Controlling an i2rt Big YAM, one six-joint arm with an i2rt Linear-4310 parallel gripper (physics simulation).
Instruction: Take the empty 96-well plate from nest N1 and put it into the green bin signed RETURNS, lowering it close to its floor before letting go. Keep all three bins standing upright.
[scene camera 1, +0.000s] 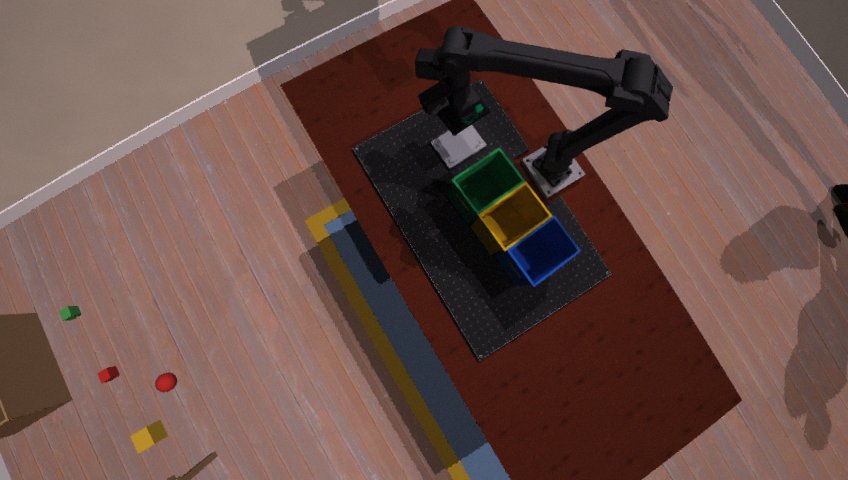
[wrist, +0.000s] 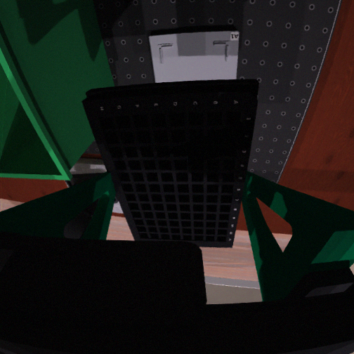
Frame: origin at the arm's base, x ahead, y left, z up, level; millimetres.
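Where they show: gripper, fingertip midpoint: (scene camera 1: 461, 113); arm's base at its link origin: (scene camera 1: 551, 168).
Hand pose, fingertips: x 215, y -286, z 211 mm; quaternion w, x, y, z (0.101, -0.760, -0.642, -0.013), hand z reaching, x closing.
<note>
Each offset is from my fingertips to the centre of the thing. Level surfaces: height alone.
My gripper (scene camera 1: 467, 115) (wrist: 177, 178) is shut on the black 96-well plate (wrist: 175, 150), its green fingers on the plate's two long sides. The plate is held in the air, clear of the white nest @(dx -17, dy +10, dz -216 mm) (scene camera 1: 458, 145) (wrist: 195, 67), which shows bare beyond the plate's far edge in the wrist view. The nest's near part is hidden by the plate there. The green bin @(dx +57, dy +197, dz -134 mm) (scene camera 1: 464, 201) (wrist: 55, 75) stands upright beside the nest, at the left in the wrist view. The plate is outside the bin. The RETURNS sign cannot be read in either view.
The yellow bin @(dx +66, dy +327, dz -134 mm) (scene camera 1: 531, 205) and the blue bin @(dx +69, dy +457, dz -134 mm) (scene camera 1: 557, 268) stand upright in a row with the green one on the black perforated board @(dz -223 mm) (scene camera 1: 476, 333) (wrist: 280, 65). The arm's base plate (scene camera 1: 550, 189) is close beside the green and yellow bins.
</note>
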